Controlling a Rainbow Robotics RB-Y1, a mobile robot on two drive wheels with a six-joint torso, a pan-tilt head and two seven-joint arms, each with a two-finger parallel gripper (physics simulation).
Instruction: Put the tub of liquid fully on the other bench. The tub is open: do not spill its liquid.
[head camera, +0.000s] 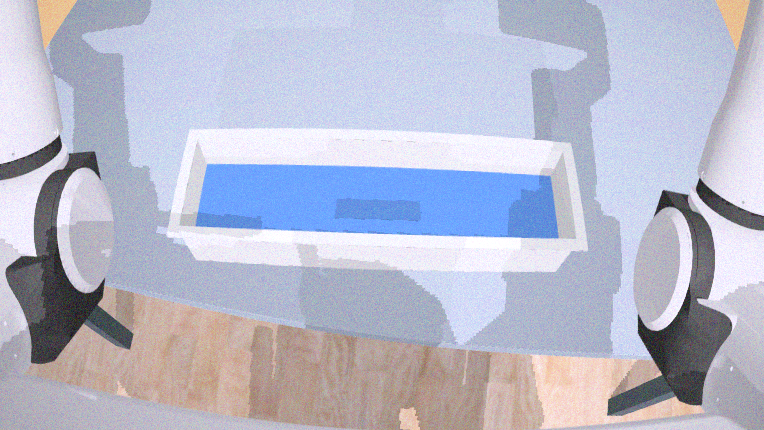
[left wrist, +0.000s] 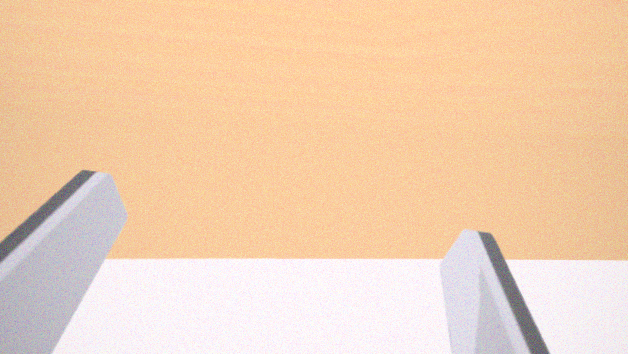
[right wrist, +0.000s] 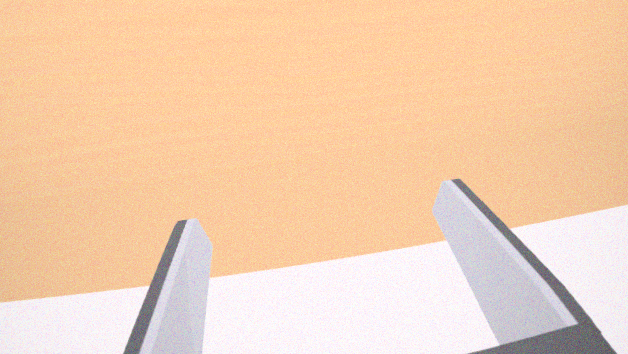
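Observation:
The white open tub (head camera: 347, 257) stands upright and level on the grey-blue bench (head camera: 374, 80) in the middle of the head view, its long side across the picture. Blue liquid (head camera: 299, 192) fills its lower part. My left gripper (left wrist: 287, 221) is open and empty in the left wrist view. My right gripper (right wrist: 323, 214) is open and empty in the right wrist view. Neither gripper's fingers show in the head view, where the two arms stand at the left and right edges, apart from the tub. The other bench cannot be made out in these views.
Both wrist views face an orange wall (left wrist: 300, 100) (right wrist: 300, 100) with a white surface (left wrist: 275, 310) (right wrist: 325, 305) along the lower part. The bench's near edge crosses the head view below the tub, with wooden floor (head camera: 374, 373) in front and bench legs (head camera: 109, 328) (head camera: 641, 394) on both sides.

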